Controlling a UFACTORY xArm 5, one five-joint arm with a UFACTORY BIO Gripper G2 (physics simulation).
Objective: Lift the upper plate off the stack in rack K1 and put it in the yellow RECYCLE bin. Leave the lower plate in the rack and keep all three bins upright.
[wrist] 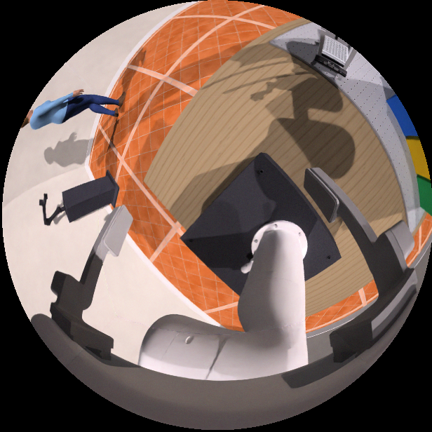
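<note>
My gripper is open and empty, its two fingers wide apart, well away from the rack and the bins. A dark rack stands at the upper right on the grey perforated board, with a pale, gridded plate in it. Its label is too small to read, and I cannot make out the two plates of the stack separately. At the right edge of the view, part of a yellow bin shows between part of a blue bin and part of a green bin.
The arm's white base stands on a black mounting plate on the wooden table. The grey perforated board runs along the table's right side. A dark box-shaped stand and a person are at the left, beyond the table.
</note>
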